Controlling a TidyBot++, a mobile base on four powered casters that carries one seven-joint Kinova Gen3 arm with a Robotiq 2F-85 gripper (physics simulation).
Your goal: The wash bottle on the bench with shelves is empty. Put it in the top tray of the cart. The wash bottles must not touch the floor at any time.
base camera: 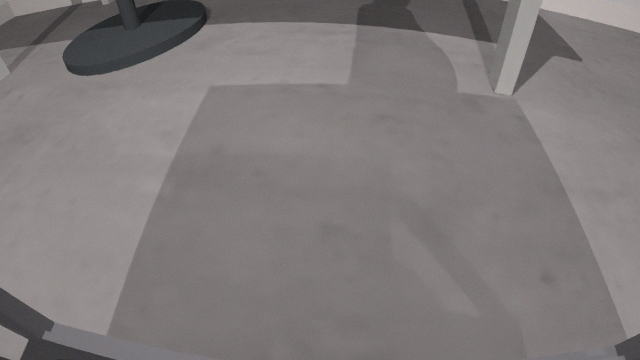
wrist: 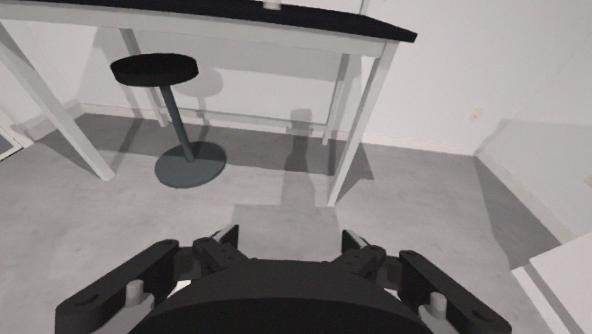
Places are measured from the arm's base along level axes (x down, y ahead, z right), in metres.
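Pixels of known places: gripper, between the fingertips: (wrist: 290, 239).
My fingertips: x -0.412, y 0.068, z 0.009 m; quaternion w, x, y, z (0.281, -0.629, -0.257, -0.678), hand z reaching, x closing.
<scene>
Behind a point stands the place of what it marks.
The bench (wrist: 320, 25) {x -0.502, y 0.662, z 0.096 m} has a black top and pale legs, and crosses the upper part of the wrist view. The bottom end of a whitish, translucent object (wrist: 272, 5) {x -0.528, y 0.801, z -0.052 m} stands on it at the top edge of the view; its upper part is cut off, so I cannot tell whether it is the wash bottle. My gripper (wrist: 290, 239) {x -0.412, y 0.068, z 0.009 m} is open and empty, its two fingertips wide apart. It is in front of the bench, apart from it. The cart's top tray cannot be made out in either view.
A stool with a black seat (wrist: 154, 69) and a round grey base (wrist: 190, 167) (base camera: 135, 37) stands under the bench at the left. A bench leg (base camera: 517, 47) {x 0.287, y 0.671, z 0.332 m} (wrist: 359, 130) {x -0.158, y 0.671, z 0.332 m} stands at the right. A white piece of furniture (wrist: 565, 280) {x 0.170, y 0.156, z 1.224 m} is at the lower right of the wrist view.
</scene>
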